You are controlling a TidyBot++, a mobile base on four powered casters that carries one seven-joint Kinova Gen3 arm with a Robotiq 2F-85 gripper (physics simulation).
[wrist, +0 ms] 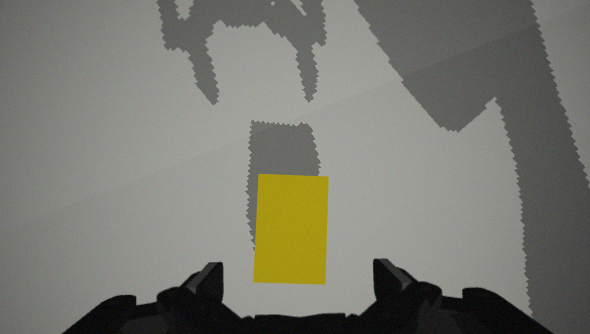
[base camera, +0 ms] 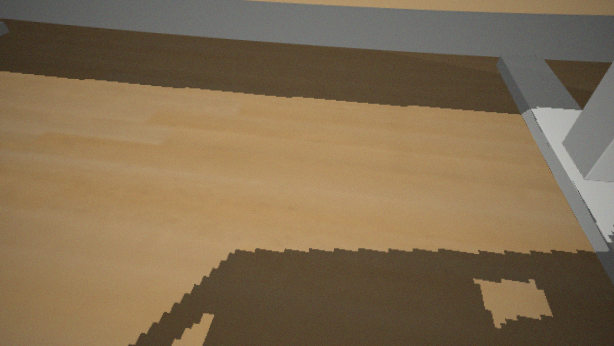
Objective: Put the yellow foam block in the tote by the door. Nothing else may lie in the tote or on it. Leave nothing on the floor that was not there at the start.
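Places are measured from the arm's base along level axes (x left, y down, z back), in metres.
Pixels of known places: gripper, fingertip midpoint: (wrist: 298,277).
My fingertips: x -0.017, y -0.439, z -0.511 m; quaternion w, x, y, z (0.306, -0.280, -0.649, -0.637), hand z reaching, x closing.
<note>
Behind a point stands the place of what it marks.
The yellow foam block (wrist: 291,229) {x -0.027, y -0.368, z -0.523 m} rests on a pale grey surface in the wrist view, its long sides running nearly up and down the picture. My gripper (wrist: 298,277) {x -0.017, y -0.439, z -0.511 m} is open, with one finger to the left and one to the right of the block's lower end in the picture. The fingers are apart from the block, with a gap on each side. The gripper does not show in the base camera view. The tote and the door do not show in either view.
In the base camera view a grey beam (base camera: 300,30) {x 0.019, y 0.364, z -0.965 m} crosses the top above the wooden floor (base camera: 300,175) {x 0.014, y 0.397, z -0.489 m}. At the right is a grey-edged white base (base camera: 555,122) {x -0.388, y 0.372, z -0.583 m} with a grey upright (base camera: 590,135) {x -0.362, y 0.327, z -0.487 m} on it. Dark shadows fall on the floor and the pale surface.
</note>
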